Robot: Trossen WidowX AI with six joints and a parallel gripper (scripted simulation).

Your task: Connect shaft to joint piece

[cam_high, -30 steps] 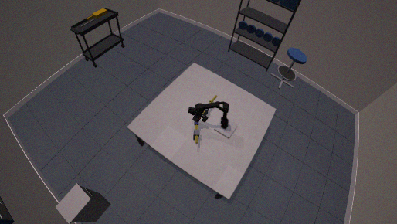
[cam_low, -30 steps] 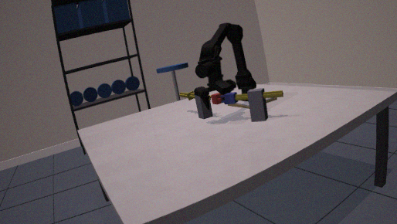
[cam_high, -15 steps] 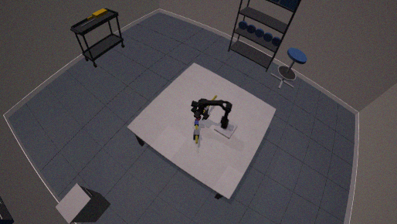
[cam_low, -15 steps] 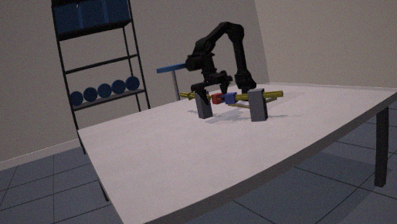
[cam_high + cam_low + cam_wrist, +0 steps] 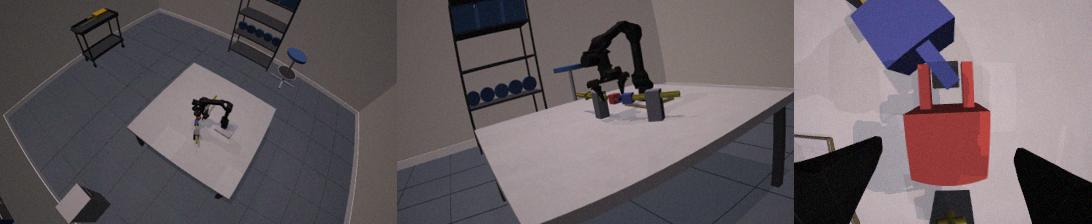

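Right now the red joint piece is 1 cm to the left of my gripper tip.
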